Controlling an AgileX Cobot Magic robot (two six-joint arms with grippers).
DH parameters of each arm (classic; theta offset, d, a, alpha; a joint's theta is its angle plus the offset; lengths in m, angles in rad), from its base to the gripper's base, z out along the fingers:
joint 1: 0 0.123 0 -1.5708
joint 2: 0.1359 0 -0.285 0
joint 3: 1.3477 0 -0.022 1.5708
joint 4: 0 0.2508 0 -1.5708
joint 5: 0 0 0.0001 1.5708
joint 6: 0 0.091 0 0
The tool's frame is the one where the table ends.
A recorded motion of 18 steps. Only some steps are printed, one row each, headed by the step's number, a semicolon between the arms.
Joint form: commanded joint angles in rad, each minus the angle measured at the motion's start. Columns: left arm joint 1, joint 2, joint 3, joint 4, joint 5, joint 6; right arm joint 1, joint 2, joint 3, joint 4, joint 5, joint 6.
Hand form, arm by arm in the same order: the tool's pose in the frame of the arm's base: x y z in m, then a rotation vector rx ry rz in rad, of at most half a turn. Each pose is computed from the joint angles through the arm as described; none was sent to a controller.
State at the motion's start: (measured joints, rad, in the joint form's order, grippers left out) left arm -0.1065 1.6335 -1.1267 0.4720 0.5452 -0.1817; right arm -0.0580 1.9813 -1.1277 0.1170 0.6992 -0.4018
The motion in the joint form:
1: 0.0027 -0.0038 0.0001 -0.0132 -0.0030 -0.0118; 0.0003 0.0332 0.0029 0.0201 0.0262 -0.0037
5: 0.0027 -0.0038 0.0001 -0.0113 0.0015 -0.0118; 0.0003 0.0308 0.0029 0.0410 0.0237 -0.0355
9: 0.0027 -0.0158 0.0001 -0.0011 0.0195 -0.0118; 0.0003 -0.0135 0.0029 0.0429 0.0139 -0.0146
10: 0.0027 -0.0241 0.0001 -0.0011 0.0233 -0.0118; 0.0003 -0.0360 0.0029 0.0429 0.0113 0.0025
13: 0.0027 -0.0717 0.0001 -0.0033 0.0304 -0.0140; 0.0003 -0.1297 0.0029 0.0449 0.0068 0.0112
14: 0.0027 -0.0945 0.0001 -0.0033 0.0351 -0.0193; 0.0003 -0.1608 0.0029 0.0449 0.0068 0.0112
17: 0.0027 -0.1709 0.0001 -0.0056 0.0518 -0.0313; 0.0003 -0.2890 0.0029 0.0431 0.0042 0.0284
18: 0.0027 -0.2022 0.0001 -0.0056 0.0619 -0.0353; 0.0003 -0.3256 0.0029 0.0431 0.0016 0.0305
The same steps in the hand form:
1: 0.3480 -0.0153 0.2514 0.2859 2.4608 0.3299; 0.3503 -0.0120 0.1059 -0.3791 3.0526 0.1244
5: 0.3477 -0.0150 0.2512 0.2867 2.4644 0.3337; 0.3508 -0.0108 0.1068 -0.4028 3.0393 0.1417
9: 0.3451 -0.0137 0.2547 0.2887 2.4665 0.3510; 0.3520 -0.0108 0.1225 -0.3653 2.9920 0.1263
10: 0.3437 -0.0134 0.2574 0.2856 2.4620 0.3522; 0.3522 -0.0109 0.1304 -0.3386 2.9713 0.1202
13: 0.3365 -0.0125 0.2732 0.2663 2.4233 0.3489; 0.3504 -0.0107 0.1635 -0.3199 2.8771 0.0953
14: 0.3327 -0.0120 0.2806 0.2526 2.4059 0.3469; 0.3489 -0.0106 0.1743 -0.3189 2.8466 0.0870
17: 0.3187 -0.0100 0.3046 0.2124 2.3485 0.3397; 0.3397 -0.0102 0.2186 -0.2920 2.7214 0.0560
18: 0.3123 -0.0090 0.3139 0.1971 2.3276 0.3391; 0.3362 -0.0100 0.2311 -0.2875 2.6832 0.0470

